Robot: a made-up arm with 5 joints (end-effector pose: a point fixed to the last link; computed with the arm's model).
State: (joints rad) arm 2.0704 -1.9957 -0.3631 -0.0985 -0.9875
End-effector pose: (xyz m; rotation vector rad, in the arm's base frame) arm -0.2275 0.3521 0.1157 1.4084 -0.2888 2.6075
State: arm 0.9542 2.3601 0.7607 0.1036 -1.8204
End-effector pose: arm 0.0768 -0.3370 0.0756 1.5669 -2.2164 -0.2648
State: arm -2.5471 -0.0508 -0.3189 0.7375 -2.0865
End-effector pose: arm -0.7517 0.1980 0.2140 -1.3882 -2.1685 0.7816
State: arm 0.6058 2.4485 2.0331 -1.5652 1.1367
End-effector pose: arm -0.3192 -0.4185 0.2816 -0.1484 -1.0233 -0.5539
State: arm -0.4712 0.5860 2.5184 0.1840 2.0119
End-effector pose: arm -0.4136 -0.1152 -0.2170 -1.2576 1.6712 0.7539
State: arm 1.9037 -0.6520 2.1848 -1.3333 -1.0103
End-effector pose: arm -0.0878 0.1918 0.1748 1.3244 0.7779 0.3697
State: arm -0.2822 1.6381 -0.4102 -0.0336 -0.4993
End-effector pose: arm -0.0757 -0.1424 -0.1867 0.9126 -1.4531 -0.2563
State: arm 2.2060 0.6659 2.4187 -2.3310 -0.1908
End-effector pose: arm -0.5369 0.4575 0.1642 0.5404 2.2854 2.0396
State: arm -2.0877 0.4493 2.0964 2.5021 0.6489
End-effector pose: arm -0.7216 0.2394 -0.3669 -1.1567 -1.9788 0.1953
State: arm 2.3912 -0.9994 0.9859 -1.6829 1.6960
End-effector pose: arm -0.4716 0.1236 0.4521 -0.2672 0.9360 -2.0648
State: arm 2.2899 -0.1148 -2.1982 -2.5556 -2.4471
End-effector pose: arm -0.1263 -0.0080 -0.2668 -2.6636 1.0599 -0.9780
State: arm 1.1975 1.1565 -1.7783 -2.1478 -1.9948
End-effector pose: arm -0.1596 0.1444 -0.1214 -1.7724 0.1485 -0.2285
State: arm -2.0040 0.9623 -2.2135 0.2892 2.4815
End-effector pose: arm -0.5177 0.2510 0.0548 0.3605 2.4872 1.4941
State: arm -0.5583 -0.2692 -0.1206 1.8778 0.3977
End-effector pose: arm -0.7867 0.0047 -0.1685 0.1796 -1.5774 -0.2550
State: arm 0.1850 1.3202 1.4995 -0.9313 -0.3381
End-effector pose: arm -0.3018 -0.2738 0.1359 -0.7490 -0.5970 -1.6535
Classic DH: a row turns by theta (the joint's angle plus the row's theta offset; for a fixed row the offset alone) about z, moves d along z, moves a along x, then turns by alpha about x. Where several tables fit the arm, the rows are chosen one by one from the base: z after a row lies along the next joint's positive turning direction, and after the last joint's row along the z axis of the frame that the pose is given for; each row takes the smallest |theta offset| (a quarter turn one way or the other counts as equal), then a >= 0, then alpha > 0; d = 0 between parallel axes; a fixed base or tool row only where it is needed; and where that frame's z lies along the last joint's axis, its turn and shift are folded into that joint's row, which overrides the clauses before.
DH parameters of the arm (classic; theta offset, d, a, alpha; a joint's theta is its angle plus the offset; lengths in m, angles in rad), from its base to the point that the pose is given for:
base (fixed): -1.5708 0.06 0 1.5708
joint 1: 1.5708 0.22 0 1.5708
joint 2: 0 0.1 -0.03 -1.5708
joint 3: 0 0.22 -0.31 1.5708
joint 4: 1.5708 0.01 0.04 1.5708
joint 5: -0.7328 0 -0.1345 0
tool (fixed): -2.4088 0.26 0 0

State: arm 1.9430 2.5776 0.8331 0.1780 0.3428
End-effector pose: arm -0.0594 -0.0205 0.2506 1.0677 2.2511 -1.5174
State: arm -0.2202 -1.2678 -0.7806 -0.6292 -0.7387
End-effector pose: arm -0.4287 -0.1456 0.0556 0.2861 2.1262 -0.5263
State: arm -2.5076 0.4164 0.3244 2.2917 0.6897
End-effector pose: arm -0.4892 0.5370 0.3752 0.0456 -1.1339 -1.9109
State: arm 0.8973 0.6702 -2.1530 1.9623 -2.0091
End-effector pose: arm -0.6723 0.1966 -0.2982 -2.6633 -0.4532 1.5494
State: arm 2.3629 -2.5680 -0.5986 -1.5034 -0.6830
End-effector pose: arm -0.4345 0.2295 -0.0814 -1.1148 -0.9428 2.2799
